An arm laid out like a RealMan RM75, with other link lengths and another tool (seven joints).
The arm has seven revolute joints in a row. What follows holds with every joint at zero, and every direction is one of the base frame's. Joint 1 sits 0.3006 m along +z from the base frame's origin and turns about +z. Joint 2 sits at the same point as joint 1 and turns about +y. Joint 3 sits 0.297 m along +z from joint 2 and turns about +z. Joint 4 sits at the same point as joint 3 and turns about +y. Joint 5 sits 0.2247 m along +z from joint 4 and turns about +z. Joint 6 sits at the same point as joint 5 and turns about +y. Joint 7 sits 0.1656 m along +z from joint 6 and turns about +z. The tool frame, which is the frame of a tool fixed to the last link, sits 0.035 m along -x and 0.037 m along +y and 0.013 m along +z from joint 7; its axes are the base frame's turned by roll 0, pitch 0.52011 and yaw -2.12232 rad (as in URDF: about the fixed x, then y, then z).
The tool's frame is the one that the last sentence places.
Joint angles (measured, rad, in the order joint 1, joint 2, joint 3, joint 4, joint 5, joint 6, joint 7), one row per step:
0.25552 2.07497 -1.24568 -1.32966 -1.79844 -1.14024 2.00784
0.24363 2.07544 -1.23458 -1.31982 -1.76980 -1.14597 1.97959
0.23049 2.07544 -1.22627 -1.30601 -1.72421 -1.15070 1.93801
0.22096 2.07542 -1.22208 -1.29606 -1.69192 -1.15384 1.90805
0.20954 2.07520 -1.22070 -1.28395 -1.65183 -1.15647 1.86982
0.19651 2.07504 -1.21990 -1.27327 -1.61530 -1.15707 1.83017
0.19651 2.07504 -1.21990 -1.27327 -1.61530 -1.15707 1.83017
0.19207 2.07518 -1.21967 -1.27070 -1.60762 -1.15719 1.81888
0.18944 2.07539 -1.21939 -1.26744 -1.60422 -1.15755 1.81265
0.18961 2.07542 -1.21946 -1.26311 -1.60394 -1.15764 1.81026
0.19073 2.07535 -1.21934 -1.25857 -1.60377 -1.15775 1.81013
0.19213 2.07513 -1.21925 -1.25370 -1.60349 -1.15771 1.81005
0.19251 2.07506 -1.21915 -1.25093 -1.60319 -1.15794 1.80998
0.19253 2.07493 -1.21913 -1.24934 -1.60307 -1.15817 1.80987
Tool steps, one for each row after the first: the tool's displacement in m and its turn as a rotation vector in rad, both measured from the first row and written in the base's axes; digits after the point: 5 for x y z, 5 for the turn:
0.00396 -0.00291 0.00310 0.00951 0.01684 0.00301
0.00683 -0.00663 0.00661 0.02328 0.04197 0.01525
0.00883 -0.00942 0.00879 0.03335 0.05895 0.02440
0.01079 -0.01299 0.01077 0.04580 0.07811 0.03797
0.01359 -0.01664 0.01263 0.06158 0.09196 0.05048
0.01359 -0.01664 0.01263 0.06158 0.09196 0.05048
0.01486 -0.01784 0.01286 0.06592 0.09325 0.05322
0.01614 -0.01859 0.01260 0.06715 0.09378 0.05292
0.01704 -0.01866 0.01190 0.06576 0.09369 0.05129
0.01769 -0.01845 0.01131 0.06370 0.09486 0.04866
0.01835 -0.01814 0.01072 0.06162 0.09607 0.04594
0.01884 -0.01809 0.01039 0.06031 0.09697 0.04412
0.01920 -0.01812 0.01019 0.05948 0.09731 0.04298

